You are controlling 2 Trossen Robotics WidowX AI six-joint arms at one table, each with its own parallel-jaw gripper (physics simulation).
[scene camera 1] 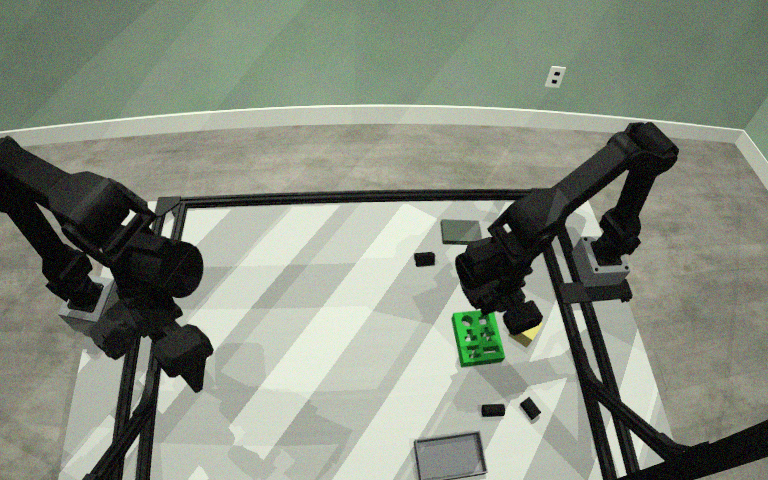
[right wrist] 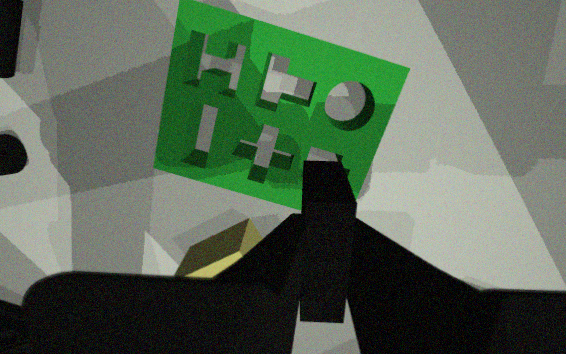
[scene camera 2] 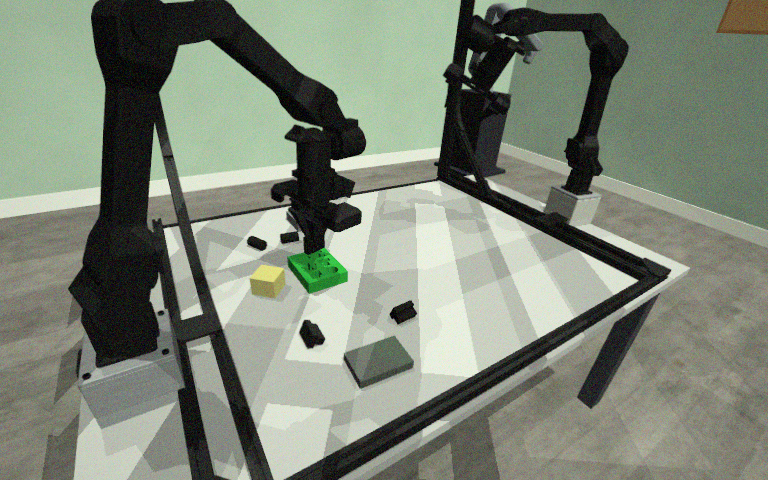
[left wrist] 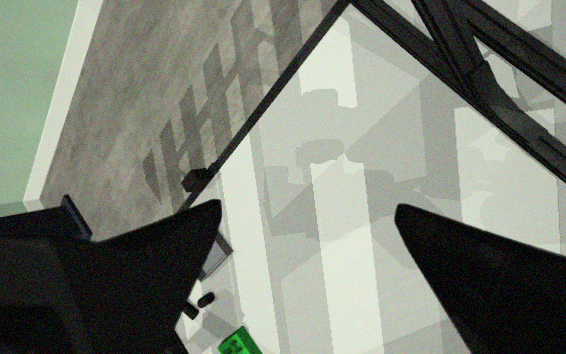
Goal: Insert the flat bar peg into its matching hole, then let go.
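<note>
The green board [scene camera 1: 461, 348] [scene camera 2: 312, 286] [right wrist: 280, 192] lies on the table; its narrow bar slot [right wrist: 206, 131] shows unfilled at the left of its lower row in the right wrist view. My right gripper [scene camera 2: 314, 240] [right wrist: 321, 227] is shut on the black flat bar peg [right wrist: 327, 185] and points down over the board. In the right wrist view the peg's end overlaps the lower-right hole, apart from the bar slot. Its height above the board is hard to tell. My left gripper [left wrist: 307, 209] is open and empty, high over the other side of the table.
A yellow block [scene camera 1: 528, 335] [scene camera 2: 267, 281] stands beside the board. Several black pegs lie around, including one [scene camera 1: 424, 258] [scene camera 2: 403, 311], another [scene camera 2: 312, 333], and a pair [scene camera 1: 492, 409] [scene camera 1: 530, 408]. A grey tray [scene camera 1: 450, 457] and a grey-green slab [scene camera 1: 459, 231] [scene camera 2: 379, 361] lie farther off.
</note>
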